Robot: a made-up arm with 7 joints.
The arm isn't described. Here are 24 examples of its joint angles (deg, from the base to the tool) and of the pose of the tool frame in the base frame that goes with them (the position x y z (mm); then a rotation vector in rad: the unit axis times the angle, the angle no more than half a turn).
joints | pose
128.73 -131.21 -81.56 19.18 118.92 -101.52 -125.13 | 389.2 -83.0 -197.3 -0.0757 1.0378 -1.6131
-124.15 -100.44 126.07 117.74 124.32 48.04 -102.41 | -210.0 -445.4 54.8 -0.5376 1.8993 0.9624
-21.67 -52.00 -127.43 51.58 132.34 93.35 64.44 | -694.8 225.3 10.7 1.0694 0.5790 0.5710
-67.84 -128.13 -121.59 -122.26 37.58 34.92 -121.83 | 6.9 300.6 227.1 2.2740 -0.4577 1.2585
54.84 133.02 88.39 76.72 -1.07 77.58 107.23 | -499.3 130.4 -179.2 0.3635 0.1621 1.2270
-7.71 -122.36 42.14 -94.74 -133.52 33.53 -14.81 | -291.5 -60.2 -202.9 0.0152 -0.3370 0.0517
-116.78 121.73 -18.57 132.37 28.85 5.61 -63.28 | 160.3 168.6 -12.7 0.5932 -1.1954 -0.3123
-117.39 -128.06 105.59 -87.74 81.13 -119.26 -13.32 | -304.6 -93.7 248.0 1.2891 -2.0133 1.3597
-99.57 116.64 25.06 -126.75 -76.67 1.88 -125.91 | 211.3 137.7 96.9 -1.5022 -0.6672 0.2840
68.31 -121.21 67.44 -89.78 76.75 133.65 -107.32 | 213.8 419.9 627.3 0.3035 -2.6148 0.2578
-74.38 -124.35 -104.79 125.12 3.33 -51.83 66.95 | -79.4 22.4 -153.4 -0.6949 -0.7265 1.2337
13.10 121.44 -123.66 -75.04 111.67 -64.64 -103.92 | 0.6 213.5 509.5 -0.0142 -1.2529 -1.2820
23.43 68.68 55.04 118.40 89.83 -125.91 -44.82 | 363.3 -174.0 127.8 -2.2649 -0.9066 -0.4986
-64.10 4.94 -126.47 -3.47 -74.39 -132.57 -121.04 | 71.3 -65.1 608.2 1.8330 1.4914 0.1064
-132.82 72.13 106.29 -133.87 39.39 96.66 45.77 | -661.9 104.7 78.5 -2.0286 1.1890 -1.4859
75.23 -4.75 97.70 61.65 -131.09 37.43 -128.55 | -25.6 -29.5 -265.6 -0.2643 0.7806 -0.0582
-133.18 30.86 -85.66 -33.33 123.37 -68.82 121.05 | 61.2 478.8 158.7 -0.7468 0.9987 -0.7833
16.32 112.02 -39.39 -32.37 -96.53 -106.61 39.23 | -228.0 35.3 165.0 1.1233 0.6165 2.5576
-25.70 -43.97 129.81 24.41 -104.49 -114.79 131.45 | -219.9 -235.3 -109.1 -1.4587 -0.4948 -0.0069
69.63 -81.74 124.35 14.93 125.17 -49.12 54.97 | -45.0 257.7 -122.0 -1.7833 1.8524 -0.7262
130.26 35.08 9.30 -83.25 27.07 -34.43 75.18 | 124.7 90.1 -153.4 -0.8779 2.4337 -1.3382
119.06 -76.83 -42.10 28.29 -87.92 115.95 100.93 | 51.6 487.1 44.9 1.1149 0.1221 -0.3807
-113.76 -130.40 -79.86 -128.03 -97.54 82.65 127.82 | 175.7 -361.2 -461.4 -1.3903 -0.1567 -0.9538
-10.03 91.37 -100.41 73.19 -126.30 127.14 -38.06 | 228.9 -266.1 -74.5 0.0464 -0.6870 -1.4962
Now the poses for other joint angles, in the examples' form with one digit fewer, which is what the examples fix.
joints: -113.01 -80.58 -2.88 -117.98 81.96 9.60 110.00
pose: 258 -118 547 1.605 1.804 1.804
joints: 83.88 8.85 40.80 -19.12 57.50 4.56 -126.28
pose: -130 -138 -61 0.488 0.141 -2.385
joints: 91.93 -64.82 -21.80 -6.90 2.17 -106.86 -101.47
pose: 446 -257 175 1.797 1.284 -1.026
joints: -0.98 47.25 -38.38 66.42 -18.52 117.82 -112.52
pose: -90 107 743 2.379 -0.595 -0.148
